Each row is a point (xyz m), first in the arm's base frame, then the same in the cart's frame.
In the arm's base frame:
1: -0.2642 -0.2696 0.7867
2: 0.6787 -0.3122 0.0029
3: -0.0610 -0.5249 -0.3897
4: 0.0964 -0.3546 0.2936
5: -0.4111 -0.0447 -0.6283
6: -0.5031 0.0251 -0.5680
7: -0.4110 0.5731 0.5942
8: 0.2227 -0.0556 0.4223
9: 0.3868 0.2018 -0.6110
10: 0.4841 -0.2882 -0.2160
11: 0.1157 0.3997 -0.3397
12: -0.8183 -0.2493 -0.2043
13: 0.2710 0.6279 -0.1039
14: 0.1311 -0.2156 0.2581
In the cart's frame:
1: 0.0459 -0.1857 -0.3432
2: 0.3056 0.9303 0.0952
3: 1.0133 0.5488 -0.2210
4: 0.3299 0.3277 -0.1529
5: 1.1269 0.6217 -0.8470
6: 1.0846 0.5474 -0.9454
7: -0.1239 0.1447 -1.1373
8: 0.0410 0.4575 -0.2998
9: 0.6782 1.2770 -0.5883
10: 0.5473 0.9281 -0.0719
11: 0.4829 1.0005 -0.8560
12: 1.0479 0.0043 -0.8425
13: 0.1293 1.0614 -0.9113
14: 0.2810 0.4265 -0.2510

